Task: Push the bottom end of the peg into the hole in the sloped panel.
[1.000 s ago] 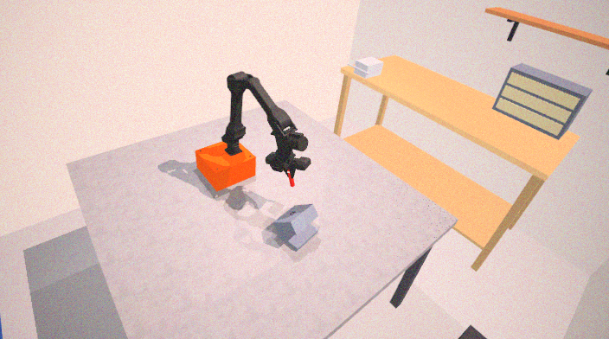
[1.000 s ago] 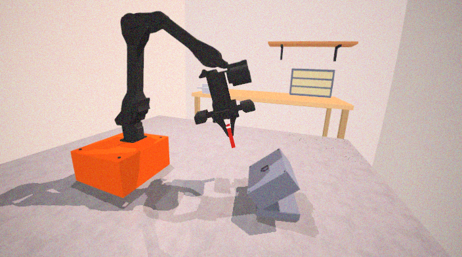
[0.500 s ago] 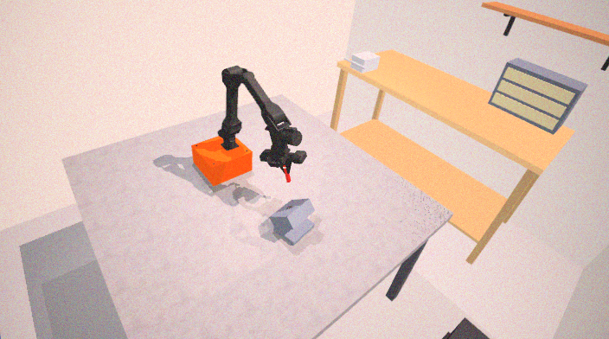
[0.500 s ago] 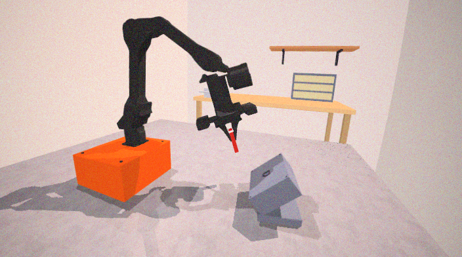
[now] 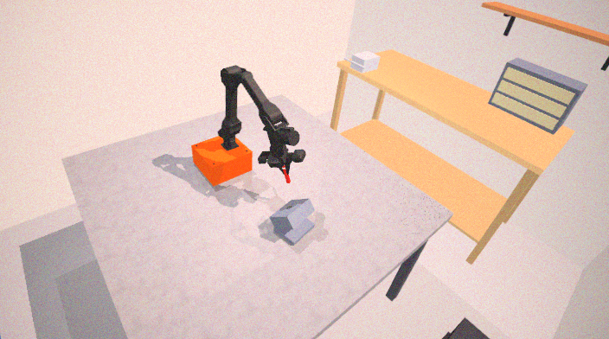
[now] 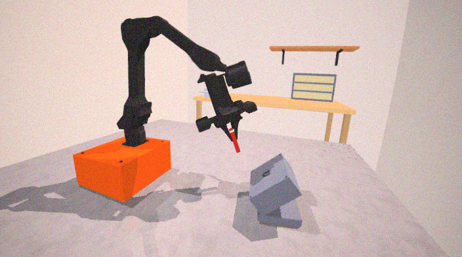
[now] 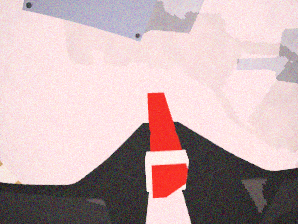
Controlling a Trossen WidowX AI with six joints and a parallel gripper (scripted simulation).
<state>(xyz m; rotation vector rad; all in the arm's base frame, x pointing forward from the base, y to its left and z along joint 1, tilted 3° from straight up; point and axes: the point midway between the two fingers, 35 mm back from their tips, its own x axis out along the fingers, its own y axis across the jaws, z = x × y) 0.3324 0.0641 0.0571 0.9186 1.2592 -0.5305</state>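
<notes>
My gripper tip is 13 cm short of the grey sloped panel, 7 cm to the left of it and 7 cm above it. Also, from my gripper tip: red peg: 2 cm above.
</notes>
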